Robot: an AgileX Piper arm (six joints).
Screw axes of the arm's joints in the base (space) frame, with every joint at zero. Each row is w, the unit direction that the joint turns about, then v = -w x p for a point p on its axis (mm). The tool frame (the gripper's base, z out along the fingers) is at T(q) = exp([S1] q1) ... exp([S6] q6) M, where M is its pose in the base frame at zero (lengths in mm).
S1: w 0 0 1 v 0 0 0
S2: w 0 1 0 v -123 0 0
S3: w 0 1 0 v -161.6 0 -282.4
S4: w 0.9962 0 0.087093 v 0 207.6 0
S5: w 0 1 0 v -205.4 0 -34.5
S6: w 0.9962 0 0.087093 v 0 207.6 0
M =
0.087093 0 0.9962 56.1
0 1 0 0
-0.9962 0 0.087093 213.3
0 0 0 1
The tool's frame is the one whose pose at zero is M.
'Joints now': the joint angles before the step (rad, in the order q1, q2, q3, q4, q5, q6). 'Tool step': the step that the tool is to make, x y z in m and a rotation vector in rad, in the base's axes. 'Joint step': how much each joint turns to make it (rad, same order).
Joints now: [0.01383 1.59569 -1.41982 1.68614 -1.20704 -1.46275]
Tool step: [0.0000 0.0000 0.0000 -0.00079 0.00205 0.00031]
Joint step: [0.00000 0.00000 0.00000 0.00000 0.00000 -0.00222]
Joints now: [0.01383 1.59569 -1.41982 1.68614 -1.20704 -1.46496]
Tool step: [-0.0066 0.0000 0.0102 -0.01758 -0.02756 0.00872]
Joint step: [0.00006 -0.02683 0.00026 -0.01855 0.00732 -0.00004]
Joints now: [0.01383 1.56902 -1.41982 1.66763 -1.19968 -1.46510]
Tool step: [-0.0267 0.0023 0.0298 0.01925 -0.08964 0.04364]
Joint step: [0.00381 -0.10274 0.00004 0.02442 0.03838 -0.01842]
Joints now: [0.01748 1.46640 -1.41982 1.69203 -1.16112 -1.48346]
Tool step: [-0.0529 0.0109 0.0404 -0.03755 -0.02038 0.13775]
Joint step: [0.03209 -0.19446 0.03116 0.05239 0.08753 -0.17638]
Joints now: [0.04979 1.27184 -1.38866 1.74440 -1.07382 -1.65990]
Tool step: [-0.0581 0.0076 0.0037 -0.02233 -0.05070 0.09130]
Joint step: [0.04674 -0.21632 0.14980 0.00003 0.04565 -0.02979]
